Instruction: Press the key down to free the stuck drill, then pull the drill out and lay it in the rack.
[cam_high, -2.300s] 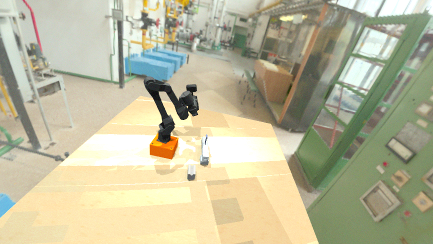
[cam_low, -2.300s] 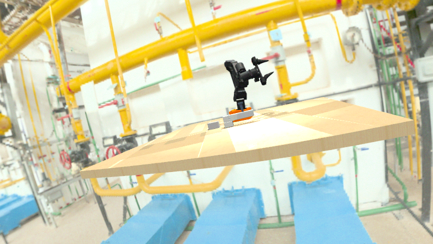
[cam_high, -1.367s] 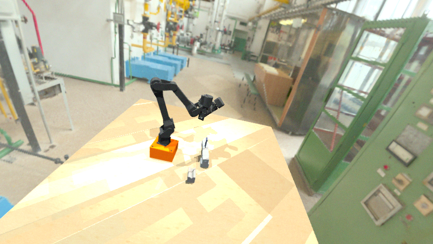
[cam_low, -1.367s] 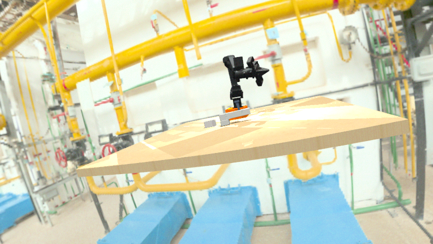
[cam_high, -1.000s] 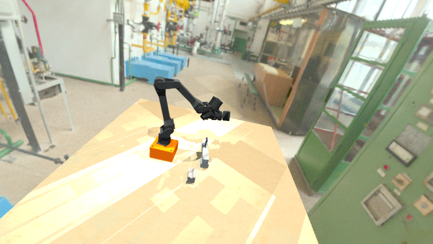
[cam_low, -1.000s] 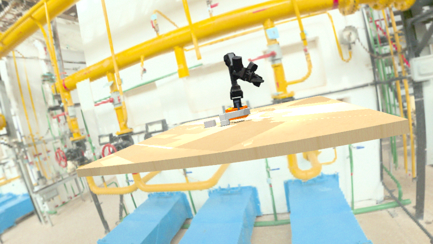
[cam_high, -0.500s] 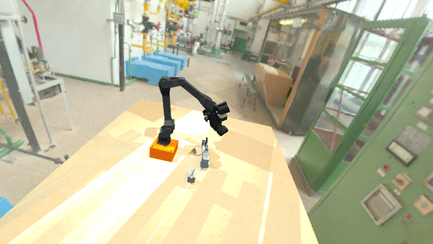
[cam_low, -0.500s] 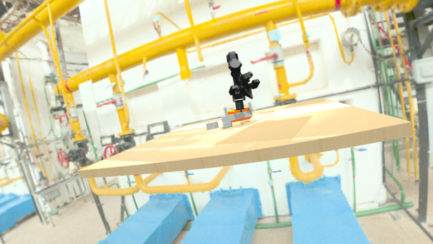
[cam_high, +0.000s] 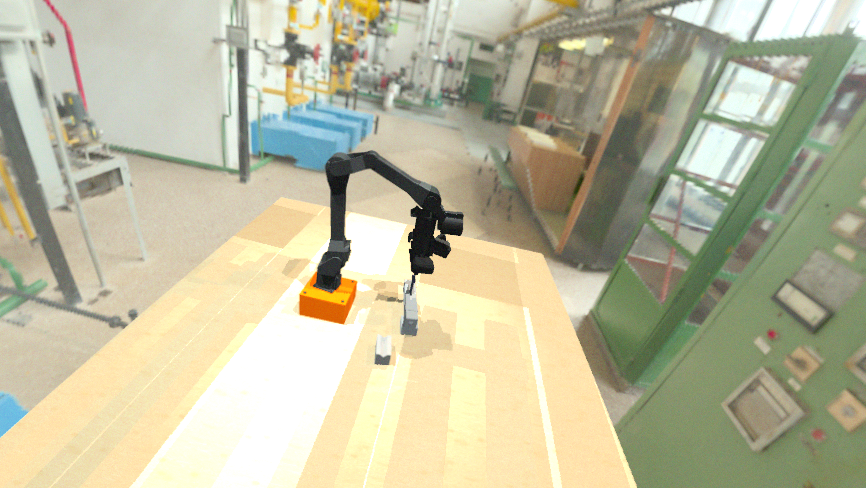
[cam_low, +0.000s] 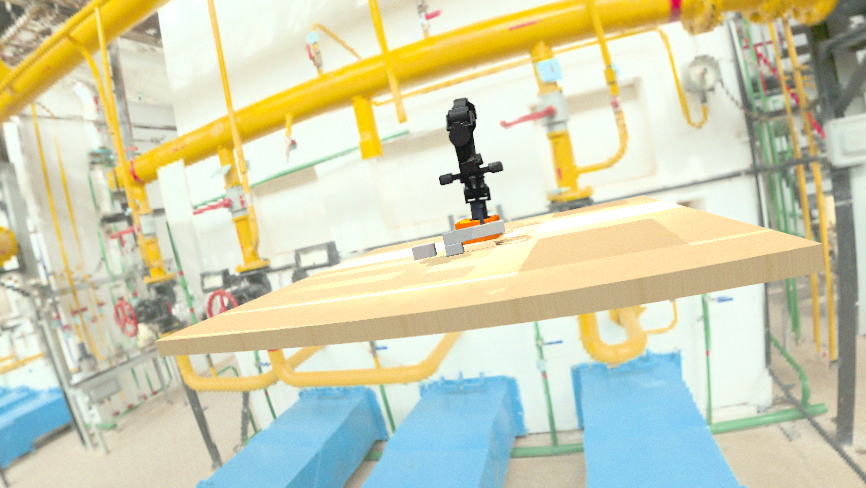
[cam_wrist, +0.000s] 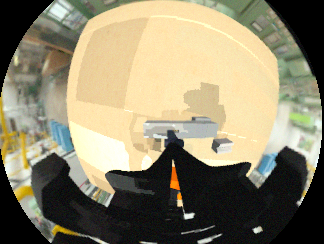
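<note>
Right now my gripper tip is 9 cm above the pale drill, 5 cm to the left of it and 1 cm short of it. Round my gripper tip: grey rack 22 cm to the right, 12 cm below, 1 cm behind.
</note>
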